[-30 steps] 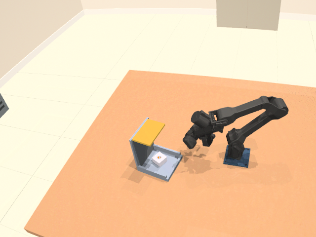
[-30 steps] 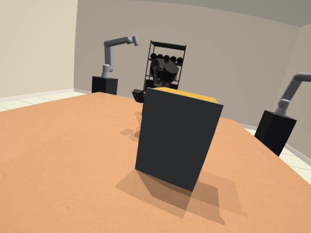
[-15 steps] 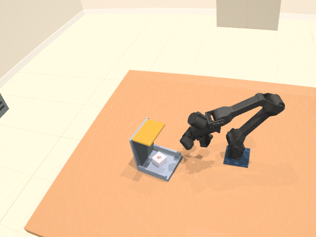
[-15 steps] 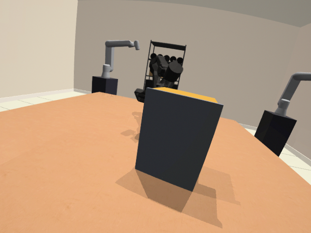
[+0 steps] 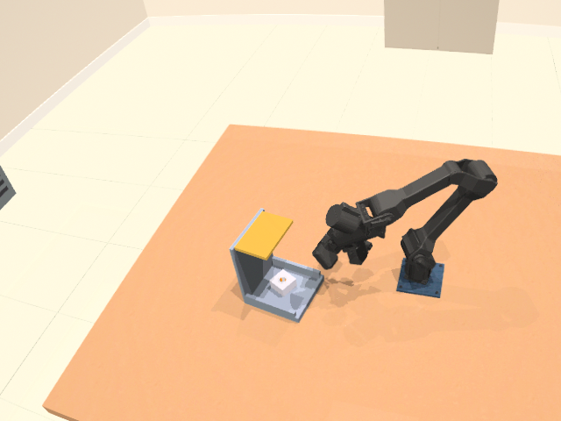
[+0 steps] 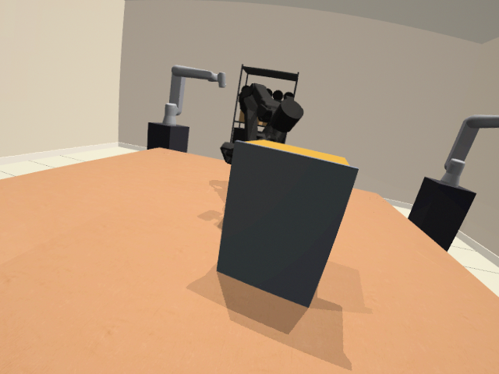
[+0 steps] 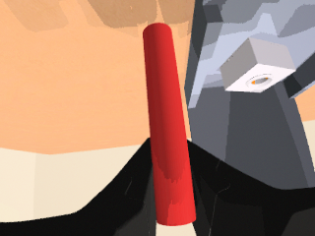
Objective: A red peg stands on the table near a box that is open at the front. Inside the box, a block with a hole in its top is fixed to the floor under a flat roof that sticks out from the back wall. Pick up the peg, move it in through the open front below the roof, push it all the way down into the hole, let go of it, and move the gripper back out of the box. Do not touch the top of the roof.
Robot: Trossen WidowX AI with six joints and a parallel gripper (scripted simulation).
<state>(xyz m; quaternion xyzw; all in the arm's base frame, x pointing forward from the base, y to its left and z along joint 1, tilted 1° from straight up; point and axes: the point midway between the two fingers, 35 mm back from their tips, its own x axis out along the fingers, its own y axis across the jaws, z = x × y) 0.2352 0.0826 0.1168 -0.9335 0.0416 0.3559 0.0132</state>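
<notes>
My gripper tip is now 140 mm short of the dark back wall, 110 mm to the right of it and 10 mm below it. From my gripper tip the other things lie so: red peg: 30 mm behind, 10 mm below; orange roof: 110 mm to the left, 110 mm above, 90 mm ahead.
</notes>
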